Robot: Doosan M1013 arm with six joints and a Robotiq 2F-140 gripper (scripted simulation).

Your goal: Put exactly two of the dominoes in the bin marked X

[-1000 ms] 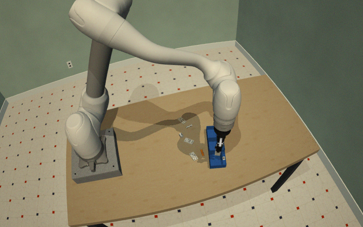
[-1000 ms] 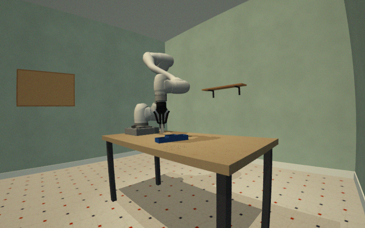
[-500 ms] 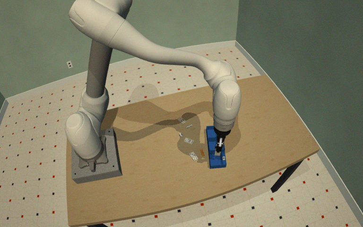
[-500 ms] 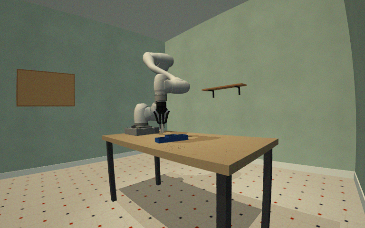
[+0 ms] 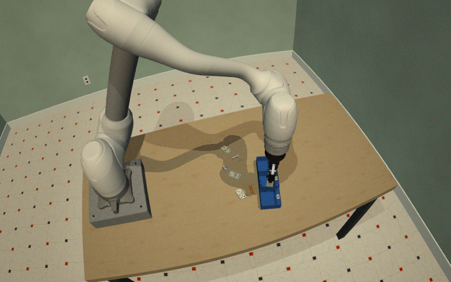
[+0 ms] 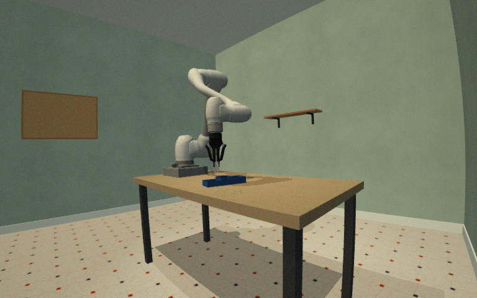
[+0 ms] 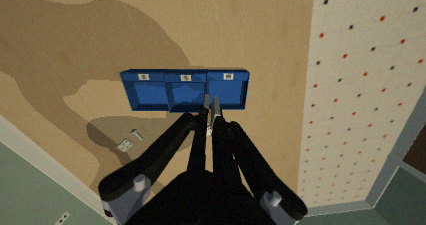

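Now: hand 2 cm short of the blue bin, 4 cm to the right of it and 8 cm above it. From my hand the other things lie so: white domino (10 cm behind, 28 cm to the left, 10 cm below); grey screw (7 cm behind, 23 cm to the left, 10 cm below); orange stick (6 cm behind, 4 cm to the left, 10 cm below).
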